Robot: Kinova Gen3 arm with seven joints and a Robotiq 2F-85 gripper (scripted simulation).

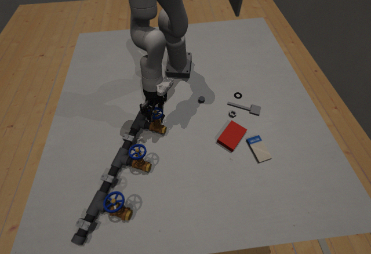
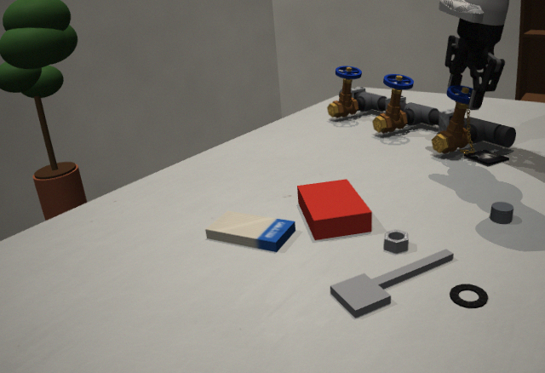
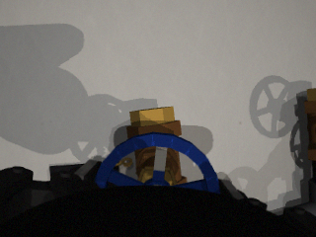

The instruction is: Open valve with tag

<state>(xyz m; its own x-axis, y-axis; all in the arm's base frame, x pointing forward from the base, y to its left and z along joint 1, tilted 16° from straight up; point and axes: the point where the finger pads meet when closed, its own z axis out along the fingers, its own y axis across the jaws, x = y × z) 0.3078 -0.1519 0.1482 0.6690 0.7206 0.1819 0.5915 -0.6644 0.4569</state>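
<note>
The black tag lies 4 cm behind my hand and 12 cm below it. The rest, counted from my hand: red block: 13 cm ahead, 31 cm to the left, 11 cm below; small grey cylinder: 10 cm behind, 23 cm to the left, 11 cm below; grey paddle-shaped tool: 44 cm to the left, 12 cm below.
</note>
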